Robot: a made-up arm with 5 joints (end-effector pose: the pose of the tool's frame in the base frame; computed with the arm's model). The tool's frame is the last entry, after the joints.
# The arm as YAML. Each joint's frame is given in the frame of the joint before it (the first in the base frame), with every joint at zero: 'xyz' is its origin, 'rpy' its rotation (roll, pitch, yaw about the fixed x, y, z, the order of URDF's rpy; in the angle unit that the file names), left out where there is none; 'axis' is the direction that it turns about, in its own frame. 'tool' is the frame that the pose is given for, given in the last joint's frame.
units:
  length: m
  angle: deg
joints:
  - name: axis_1
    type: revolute
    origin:
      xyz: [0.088, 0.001, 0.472]
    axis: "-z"
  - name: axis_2
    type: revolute
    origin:
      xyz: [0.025, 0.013, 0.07]
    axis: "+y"
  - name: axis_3
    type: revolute
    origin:
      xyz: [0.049, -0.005, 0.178]
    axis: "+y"
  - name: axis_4
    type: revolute
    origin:
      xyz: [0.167, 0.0, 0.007]
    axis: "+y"
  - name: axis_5
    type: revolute
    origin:
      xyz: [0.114, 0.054, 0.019]
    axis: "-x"
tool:
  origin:
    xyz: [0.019, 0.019, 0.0]
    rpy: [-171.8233, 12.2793, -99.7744]
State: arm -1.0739 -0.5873 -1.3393 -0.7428 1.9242
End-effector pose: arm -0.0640 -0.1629 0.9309 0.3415 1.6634 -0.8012
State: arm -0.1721 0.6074 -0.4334 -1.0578 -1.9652
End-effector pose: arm 0.4615 0.1214 0.7642 -1.1373 0.1652 1.2073
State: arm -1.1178 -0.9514 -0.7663 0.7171 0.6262
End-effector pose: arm -0.0068 -0.0170 0.9656 -1.7977 0.7988 -0.6605
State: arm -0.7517 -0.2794 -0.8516 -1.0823 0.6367
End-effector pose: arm 0.0366 0.0588 0.9826 -0.4787 0.7163 -0.8517
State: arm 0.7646 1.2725 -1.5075 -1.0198 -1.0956
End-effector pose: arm 0.4094 -0.2093 0.7307 -1.0714 1.0648 -0.4985
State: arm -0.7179 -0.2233 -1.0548 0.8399 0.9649
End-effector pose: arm 0.1861 0.1834 0.9478 -2.1552 1.3725 -1.2958
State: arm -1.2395 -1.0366 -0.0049 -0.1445 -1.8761
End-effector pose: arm 0.0317 0.0104 0.9597 -1.2470 -0.7731 1.8425
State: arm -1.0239 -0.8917 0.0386 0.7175 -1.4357
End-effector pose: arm 0.1101 0.1614 0.8778 -1.7276 0.6902 1.8931
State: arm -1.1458 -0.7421 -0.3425 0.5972 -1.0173
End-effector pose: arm 0.0693 0.1343 0.9506 -2.0076 0.3760 1.3573
